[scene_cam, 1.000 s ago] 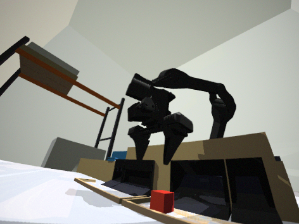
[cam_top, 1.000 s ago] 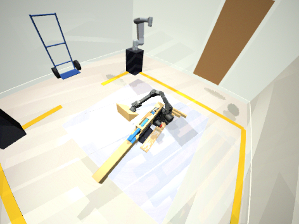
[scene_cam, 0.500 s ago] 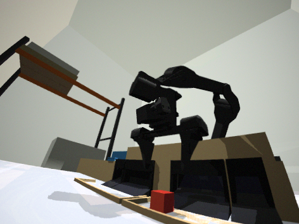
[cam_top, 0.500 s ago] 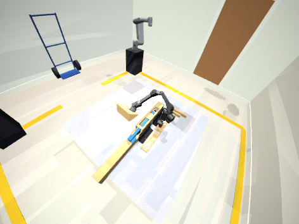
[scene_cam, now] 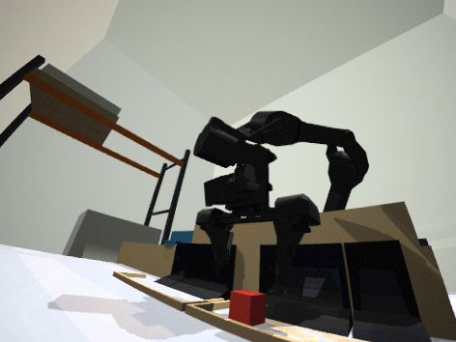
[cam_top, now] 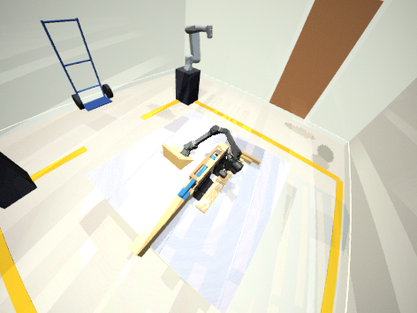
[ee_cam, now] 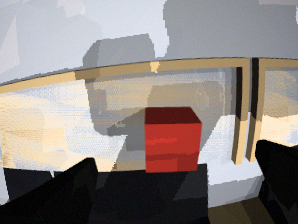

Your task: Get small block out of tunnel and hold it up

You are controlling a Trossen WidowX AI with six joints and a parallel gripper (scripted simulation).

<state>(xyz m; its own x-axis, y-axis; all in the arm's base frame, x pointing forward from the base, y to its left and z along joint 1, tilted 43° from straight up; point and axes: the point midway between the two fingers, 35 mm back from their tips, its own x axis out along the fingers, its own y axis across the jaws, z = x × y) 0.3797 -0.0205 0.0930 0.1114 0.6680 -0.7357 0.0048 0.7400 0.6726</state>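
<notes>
My gripper tip is now 3 cm above the red cube. From my gripper tip the other things lie so: tan covered tunnel (27 cm to the right, 11 cm behind, 2 cm above).
</notes>
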